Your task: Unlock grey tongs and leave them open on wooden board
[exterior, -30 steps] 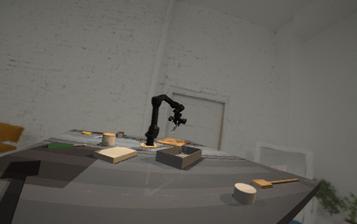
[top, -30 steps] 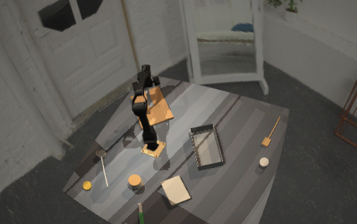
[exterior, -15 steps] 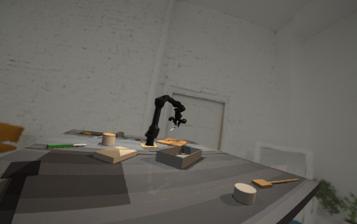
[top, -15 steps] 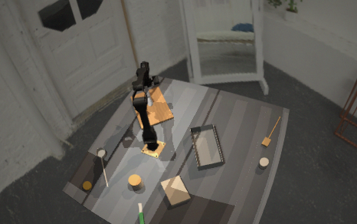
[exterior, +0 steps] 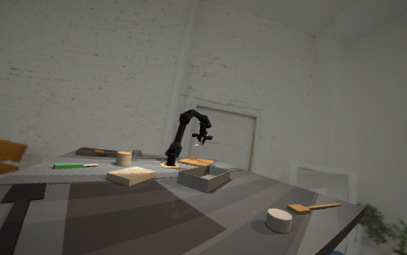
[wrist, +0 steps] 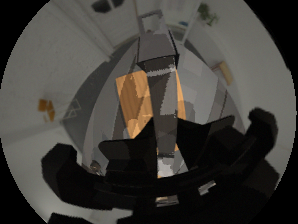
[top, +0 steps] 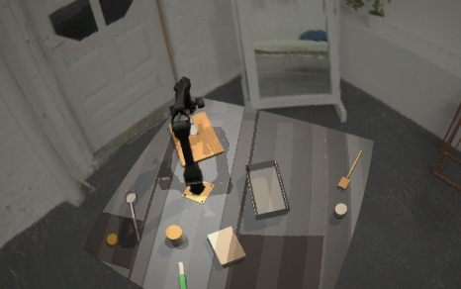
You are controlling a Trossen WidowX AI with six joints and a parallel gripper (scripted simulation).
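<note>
Right now my gripper tip is 2 cm short of the wooden board, 2 cm to the left of it and 15 cm above it. Round my gripper tip: white cylinder 97 cm ahead, 12 cm to the right, 14 cm below; metal roasting tin 56 cm ahead, 16 cm to the right, 13 cm below.
</note>
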